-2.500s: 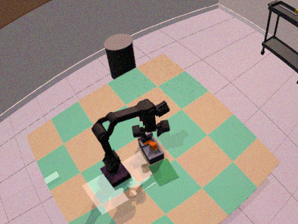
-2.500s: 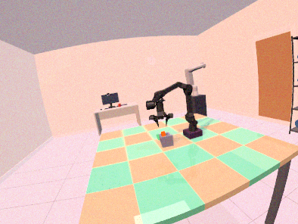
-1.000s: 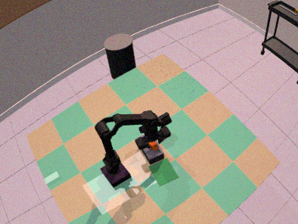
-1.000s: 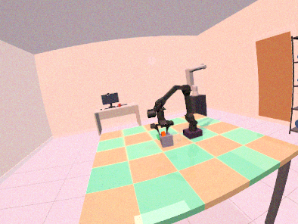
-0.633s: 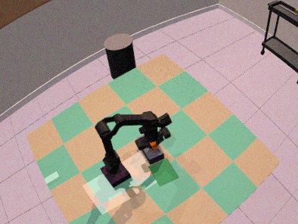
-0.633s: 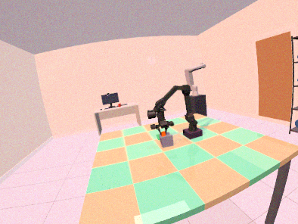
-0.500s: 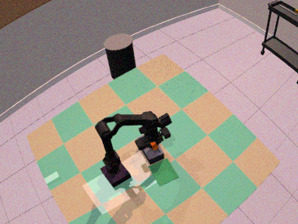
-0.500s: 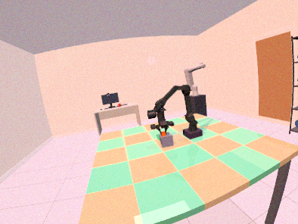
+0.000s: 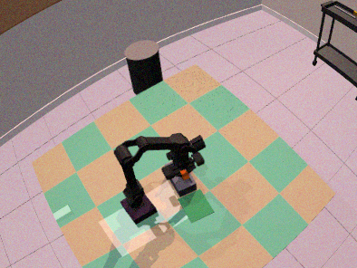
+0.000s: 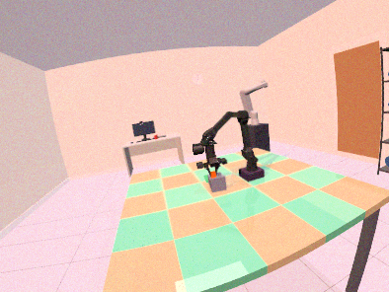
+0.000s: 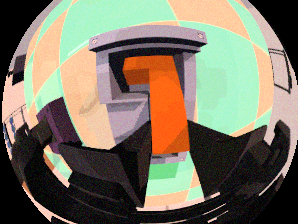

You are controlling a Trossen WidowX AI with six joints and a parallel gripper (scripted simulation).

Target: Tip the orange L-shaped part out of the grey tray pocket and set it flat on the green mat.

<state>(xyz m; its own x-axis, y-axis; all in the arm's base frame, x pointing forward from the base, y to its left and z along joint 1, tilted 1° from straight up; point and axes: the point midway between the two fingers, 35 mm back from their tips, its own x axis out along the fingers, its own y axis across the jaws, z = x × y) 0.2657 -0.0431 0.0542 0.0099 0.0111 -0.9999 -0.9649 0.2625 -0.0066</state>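
Now: the green mat 14 cm to the right of my gripper tip, 8 cm below it and 5 cm behind it. Also, from my gripper tip: orange L-shaped part 4 cm to the left, 3 cm below, 1 cm behind; then tray 8 cm below, 1 cm to the left, 1 cm behind.
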